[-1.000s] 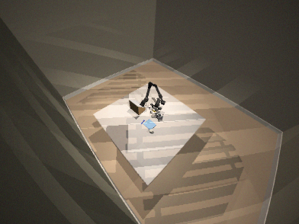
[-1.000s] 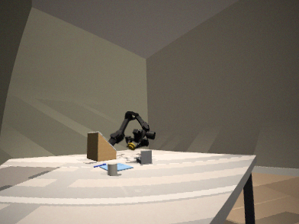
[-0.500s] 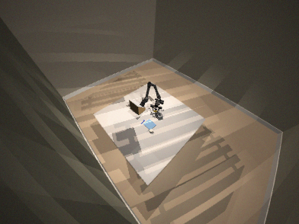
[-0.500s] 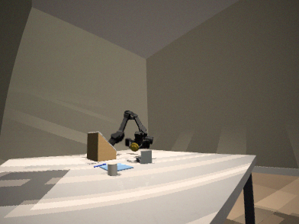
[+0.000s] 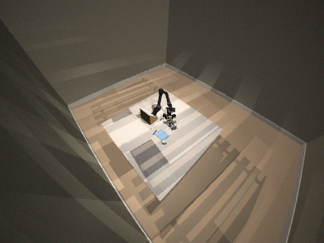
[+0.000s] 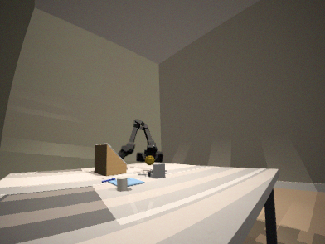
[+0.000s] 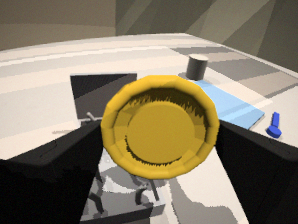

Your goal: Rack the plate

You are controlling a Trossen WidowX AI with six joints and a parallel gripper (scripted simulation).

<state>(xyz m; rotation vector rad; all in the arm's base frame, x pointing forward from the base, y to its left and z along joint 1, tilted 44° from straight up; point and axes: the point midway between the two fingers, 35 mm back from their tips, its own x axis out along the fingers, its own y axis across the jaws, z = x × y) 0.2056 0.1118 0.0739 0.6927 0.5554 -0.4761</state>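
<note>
My gripper tip is 70 mm above the grey dish rack, 50 mm short of it and 10 mm to the right of it. The rest, counted from my gripper tip: blue spoon: 250 mm to the right, 90 mm below, 30 mm behind; yellow plate: 10 mm behind.
</note>
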